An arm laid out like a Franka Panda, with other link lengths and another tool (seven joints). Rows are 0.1 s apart.
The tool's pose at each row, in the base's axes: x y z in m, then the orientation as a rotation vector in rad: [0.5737 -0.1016 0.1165 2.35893 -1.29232 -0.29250]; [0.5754 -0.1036 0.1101 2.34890 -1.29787 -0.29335]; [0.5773 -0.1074 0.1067 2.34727 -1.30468 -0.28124]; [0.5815 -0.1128 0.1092 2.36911 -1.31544 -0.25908]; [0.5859 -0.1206 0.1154 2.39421 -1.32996 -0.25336]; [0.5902 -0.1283 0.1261 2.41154 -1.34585 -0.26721]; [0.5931 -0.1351 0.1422 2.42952 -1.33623 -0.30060]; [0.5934 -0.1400 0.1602 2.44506 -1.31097 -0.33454]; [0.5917 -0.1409 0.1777 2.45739 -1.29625 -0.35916]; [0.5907 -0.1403 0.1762 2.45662 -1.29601 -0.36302]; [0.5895 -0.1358 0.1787 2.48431 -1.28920 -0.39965]
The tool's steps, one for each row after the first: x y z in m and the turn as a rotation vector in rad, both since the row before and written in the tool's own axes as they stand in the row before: [0.0025 -0.0033 0.0055 -0.00583 0.00026 0.00721]; [0.0041 -0.0013 0.0033 0.00479 0.00599 0.00660]; [0.0069 0.0005 -0.0023 0.02784 0.00446 0.00072]; [0.0092 0.0030 -0.0050 0.02761 -0.00867 -0.00109]; [0.0091 0.0048 -0.0093 0.01682 -0.01950 -0.00003]; [0.0075 0.0075 -0.0142 0.00135 -0.02380 -0.01737]; [0.0040 0.0094 -0.0156 -0.00709 -0.01852 -0.02515]; [-0.0009 0.0089 -0.0152 -0.00235 -0.01500 -0.01666]; [-0.0010 -0.0002 0.0016 -0.00157 -0.00227 -0.00033]; [-0.0046 -0.0005 -0.0026 0.01121 -0.02951 -0.02026]
